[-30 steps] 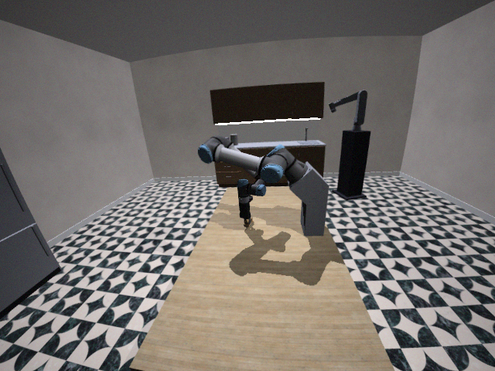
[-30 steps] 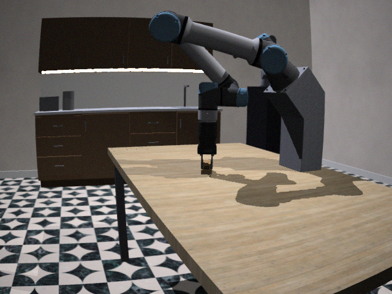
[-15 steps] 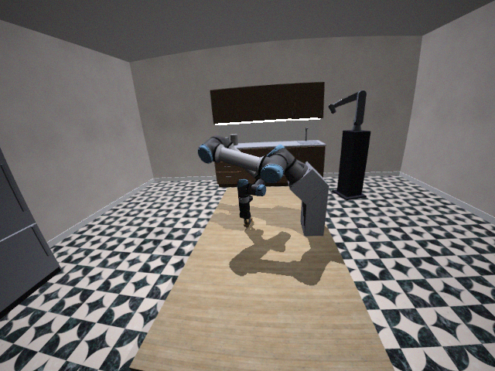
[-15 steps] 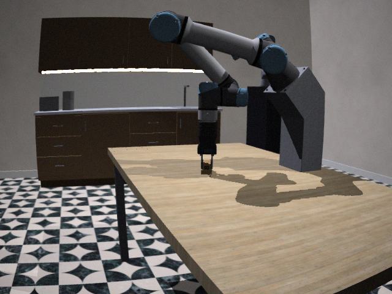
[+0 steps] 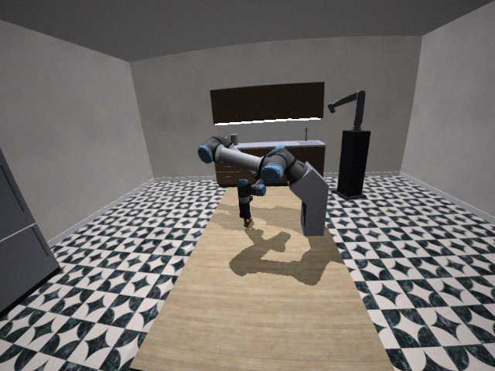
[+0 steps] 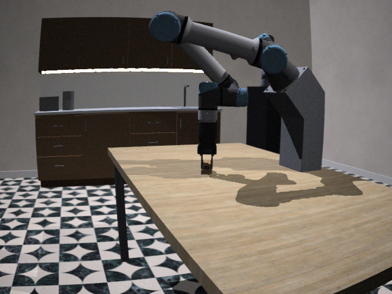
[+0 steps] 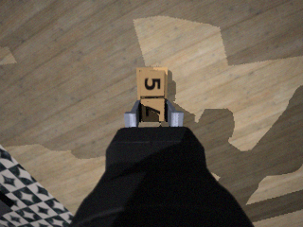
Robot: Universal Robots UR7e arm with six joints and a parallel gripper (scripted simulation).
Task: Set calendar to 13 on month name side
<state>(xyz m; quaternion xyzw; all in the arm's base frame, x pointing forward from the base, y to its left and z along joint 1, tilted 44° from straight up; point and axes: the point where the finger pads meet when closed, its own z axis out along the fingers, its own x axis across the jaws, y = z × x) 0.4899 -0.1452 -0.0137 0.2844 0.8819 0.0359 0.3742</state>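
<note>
Right now my hand is 3 cm above the wooden tray, 1 cm to the left of it and 1 cm past it.
</note>
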